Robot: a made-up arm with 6 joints.
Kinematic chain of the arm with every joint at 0, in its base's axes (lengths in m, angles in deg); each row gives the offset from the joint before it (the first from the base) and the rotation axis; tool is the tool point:
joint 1: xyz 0 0 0.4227 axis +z
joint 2: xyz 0 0 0 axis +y
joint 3: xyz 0 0 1.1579 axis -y
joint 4: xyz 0 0 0 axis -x
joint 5: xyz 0.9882 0 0 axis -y
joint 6: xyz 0 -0.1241 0 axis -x
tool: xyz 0 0 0
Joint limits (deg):
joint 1: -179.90..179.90
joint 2: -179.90..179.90
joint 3: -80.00..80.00
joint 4: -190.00..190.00
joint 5: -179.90..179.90
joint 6: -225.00..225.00
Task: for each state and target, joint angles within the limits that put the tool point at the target. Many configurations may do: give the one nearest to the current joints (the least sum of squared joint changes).
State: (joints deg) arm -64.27 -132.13 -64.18 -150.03 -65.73 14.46
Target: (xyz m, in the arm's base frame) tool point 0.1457 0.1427 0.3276
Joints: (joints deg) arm -105.53 -148.97 -80.00 -145.41 -65.73 14.46
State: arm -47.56 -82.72 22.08 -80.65 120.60 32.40
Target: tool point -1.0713 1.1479 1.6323
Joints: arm -47.75 -73.65 50.85 -80.15 120.60 32.40
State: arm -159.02 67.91 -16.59 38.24 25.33 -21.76
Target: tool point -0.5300 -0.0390 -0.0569
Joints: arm -164.61 74.28 -56.51 33.87 25.33 -21.76
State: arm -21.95 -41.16 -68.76 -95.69 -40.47 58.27
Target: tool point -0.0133 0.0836 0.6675
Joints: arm -30.67 -56.71 -73.76 -121.65 -40.47 58.27
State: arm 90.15 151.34 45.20 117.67 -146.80 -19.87
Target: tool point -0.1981 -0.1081 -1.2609
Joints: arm 52.20 152.42 9.00 136.67 -146.80 -19.87
